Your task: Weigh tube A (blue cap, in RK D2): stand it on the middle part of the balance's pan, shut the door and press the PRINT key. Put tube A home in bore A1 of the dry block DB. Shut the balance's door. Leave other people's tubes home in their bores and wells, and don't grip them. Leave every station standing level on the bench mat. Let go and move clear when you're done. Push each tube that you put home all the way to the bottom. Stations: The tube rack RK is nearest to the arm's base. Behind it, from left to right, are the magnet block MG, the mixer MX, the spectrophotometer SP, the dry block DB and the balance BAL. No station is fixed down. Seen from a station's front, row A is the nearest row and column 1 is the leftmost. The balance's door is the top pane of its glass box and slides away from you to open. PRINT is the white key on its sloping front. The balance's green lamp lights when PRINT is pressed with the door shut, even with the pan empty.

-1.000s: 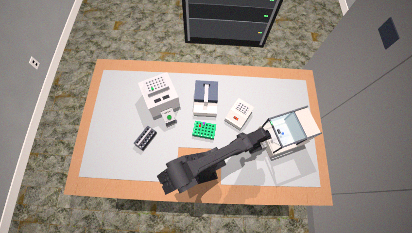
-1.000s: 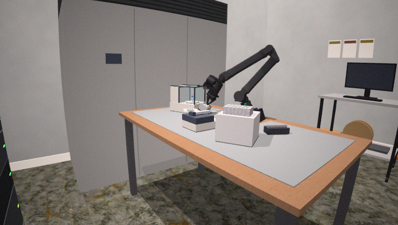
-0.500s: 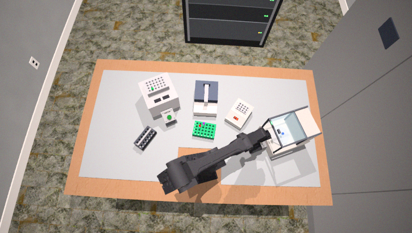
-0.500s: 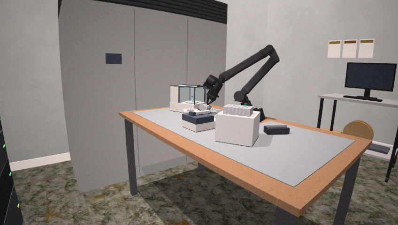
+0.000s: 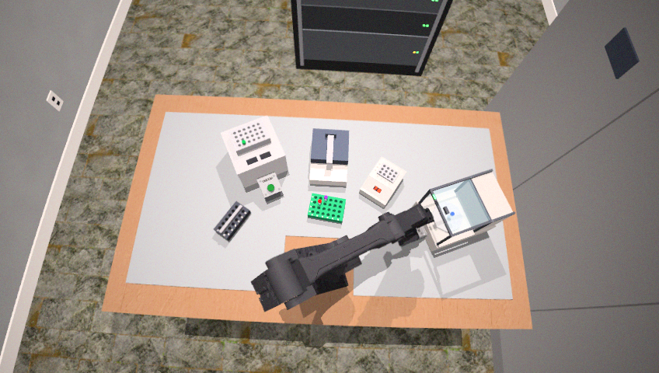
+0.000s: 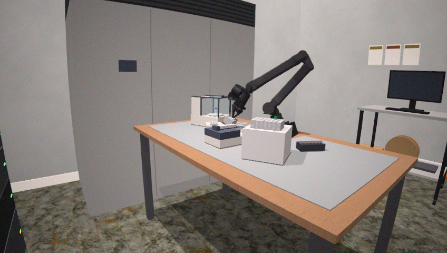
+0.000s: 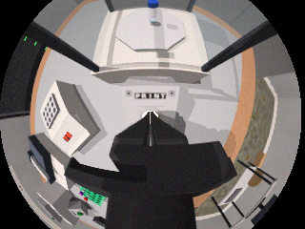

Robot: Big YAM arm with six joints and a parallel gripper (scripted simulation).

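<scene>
Now: hand 1 cm above the white print key. Also, from my hand: balance door 13 cm above, 11 cm to the right, 5 cm ahead; then green rack RK 30 cm to the left, 7 cm ahead, 6 cm below; then dry block DB 19 cm ahead, 10 cm to the left, 4 cm below.
</scene>
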